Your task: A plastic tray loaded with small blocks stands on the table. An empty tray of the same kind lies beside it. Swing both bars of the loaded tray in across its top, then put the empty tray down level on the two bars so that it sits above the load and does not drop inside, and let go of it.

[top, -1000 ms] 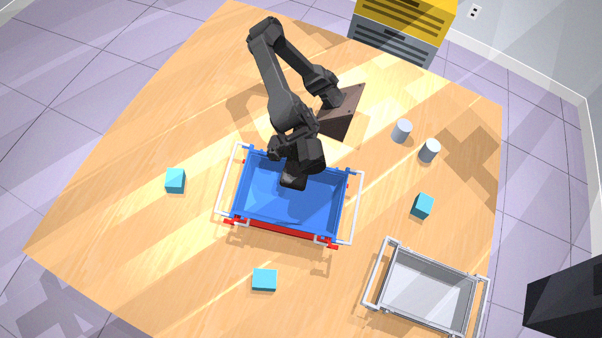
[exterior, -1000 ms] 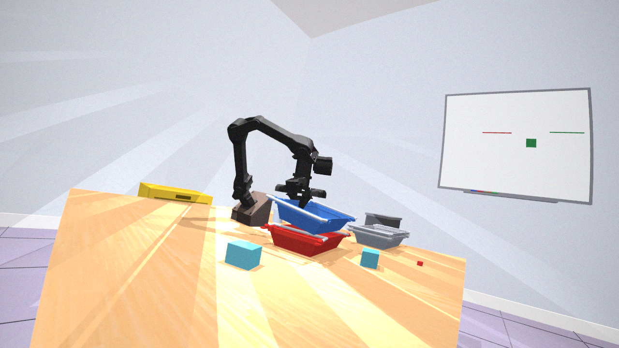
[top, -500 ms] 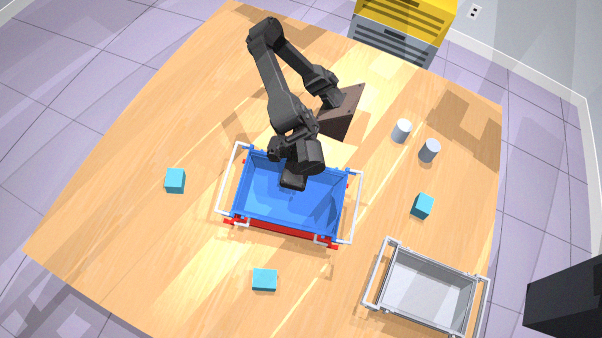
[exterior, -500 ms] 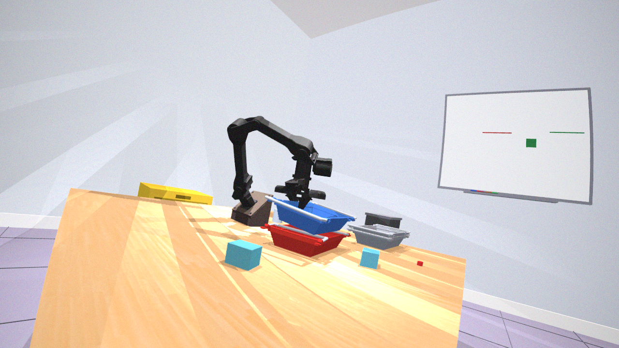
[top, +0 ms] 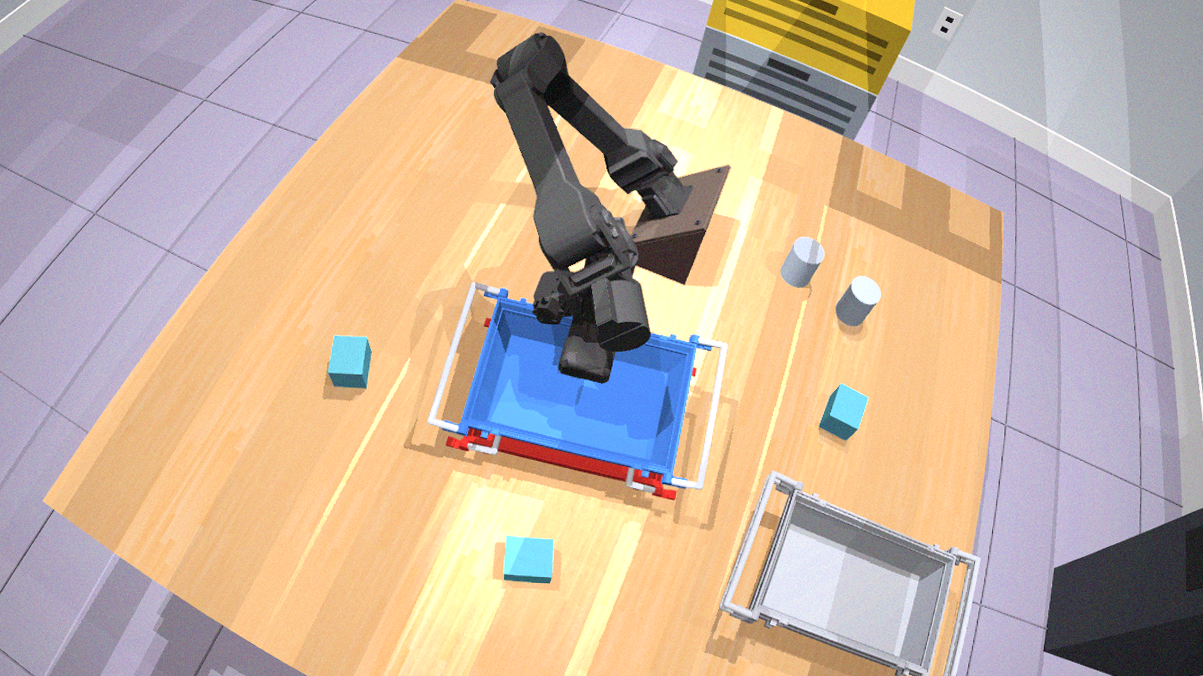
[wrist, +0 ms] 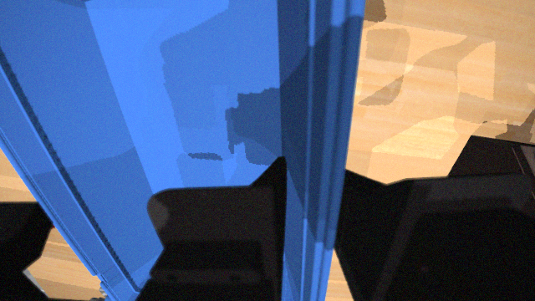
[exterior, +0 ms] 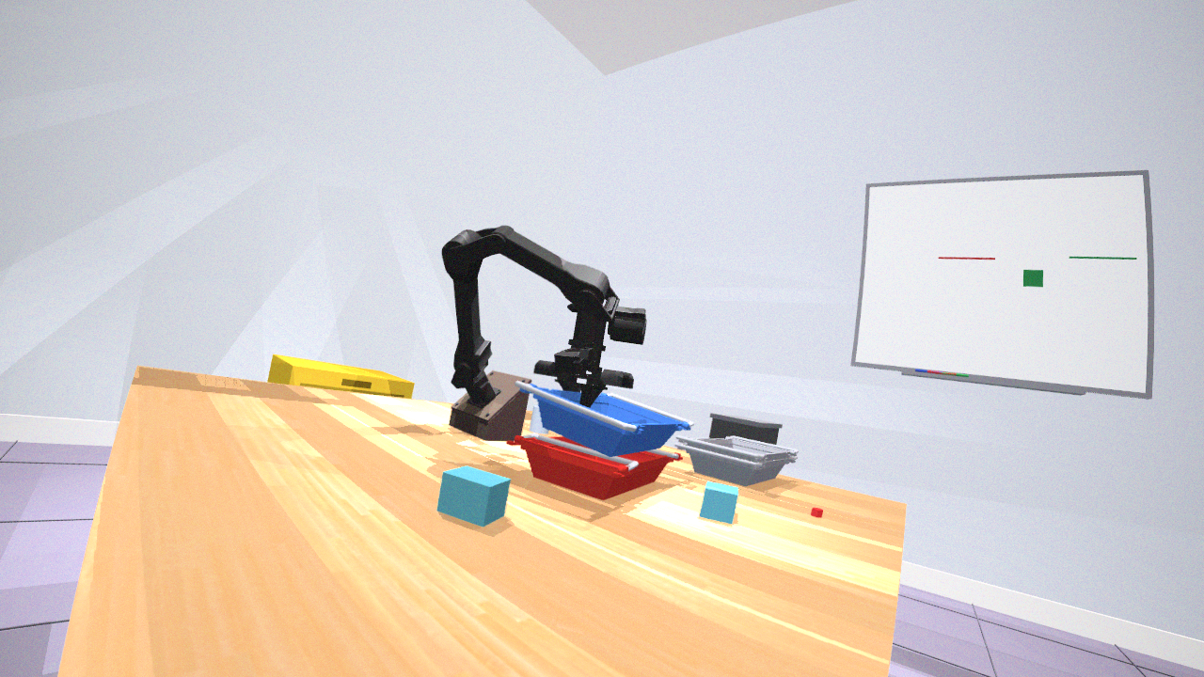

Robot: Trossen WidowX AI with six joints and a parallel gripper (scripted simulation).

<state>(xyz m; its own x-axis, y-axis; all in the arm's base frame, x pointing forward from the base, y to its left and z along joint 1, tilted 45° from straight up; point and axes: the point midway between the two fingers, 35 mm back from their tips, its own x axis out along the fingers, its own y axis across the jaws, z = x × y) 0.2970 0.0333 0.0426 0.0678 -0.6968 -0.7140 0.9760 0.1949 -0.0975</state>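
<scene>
The blue tray lies 8 cm ahead of my gripper tip, 2 cm to the left of it and 2 cm above it.
</scene>
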